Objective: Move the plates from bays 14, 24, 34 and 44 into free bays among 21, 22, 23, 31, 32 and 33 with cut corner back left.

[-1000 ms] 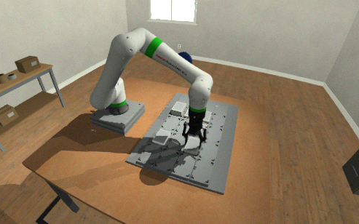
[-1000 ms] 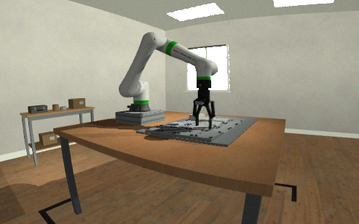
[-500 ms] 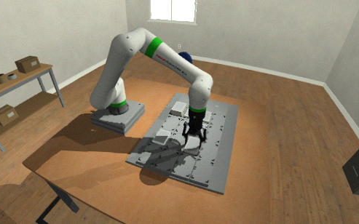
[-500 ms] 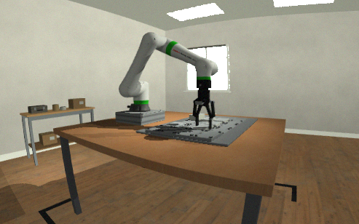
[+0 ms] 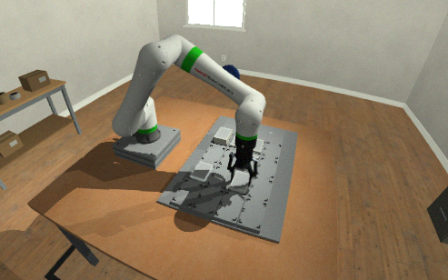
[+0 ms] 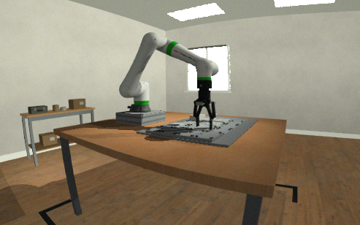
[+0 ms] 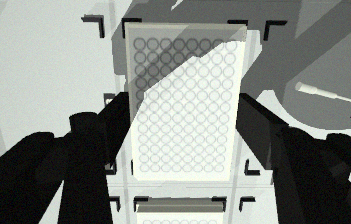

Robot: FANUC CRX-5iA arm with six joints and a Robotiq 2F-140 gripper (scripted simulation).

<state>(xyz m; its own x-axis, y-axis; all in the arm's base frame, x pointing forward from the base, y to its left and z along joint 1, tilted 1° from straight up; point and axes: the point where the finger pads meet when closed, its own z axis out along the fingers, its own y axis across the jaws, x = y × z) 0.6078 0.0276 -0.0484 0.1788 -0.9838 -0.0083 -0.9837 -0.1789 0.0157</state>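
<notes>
The bay label 43 lies 6 cm ahead of my hand, 1 cm to the left of it and 3 cm below it. Round my hand: sealed 96-well plate 21 cm behind, 4 cm to the right, 3 cm below; then sealed deep-well block 27 cm behind, 28 cm to the left, 1 cm below.
</notes>
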